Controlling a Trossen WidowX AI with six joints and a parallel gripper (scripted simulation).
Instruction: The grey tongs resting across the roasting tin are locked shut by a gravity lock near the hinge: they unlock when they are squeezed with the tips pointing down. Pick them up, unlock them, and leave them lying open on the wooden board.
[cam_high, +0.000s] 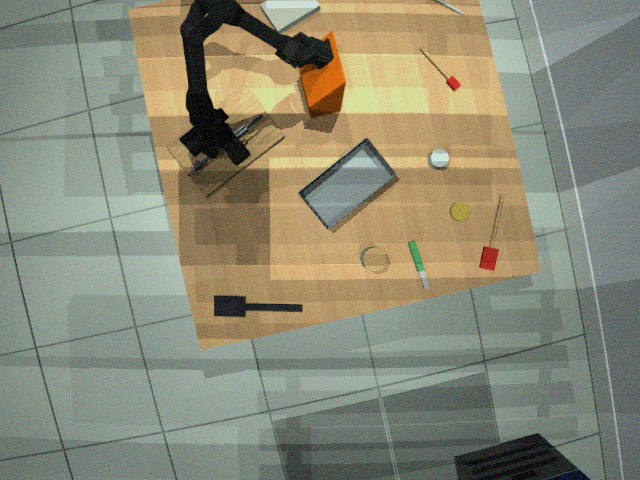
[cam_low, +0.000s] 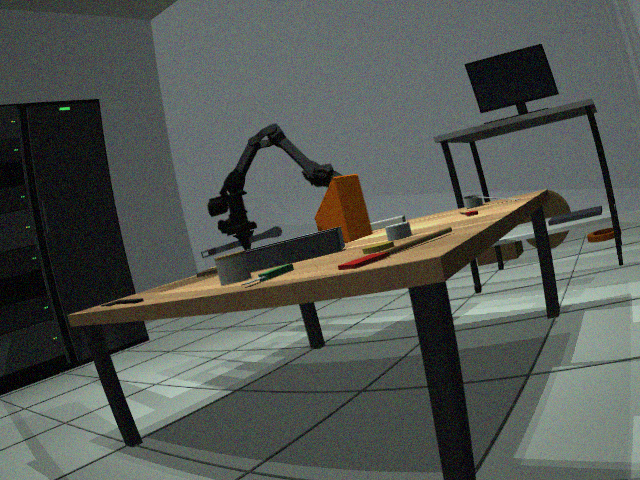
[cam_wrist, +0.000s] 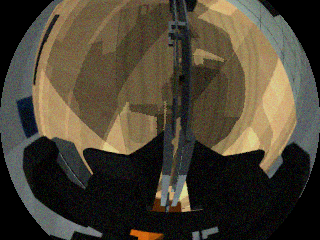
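My gripper tip is now 3 cm past the wooden board, 3 cm to the left of it and 4 cm above it. The rest, counted from my gripper tip: black spatula: 57 cm ahead, 8 cm to the right, 4 cm below; then grey roasting tin: 23 cm ahead, 35 cm to the left, 1 cm below; then white cylinder: 21 cm ahead, 70 cm to the left, 3 cm below.
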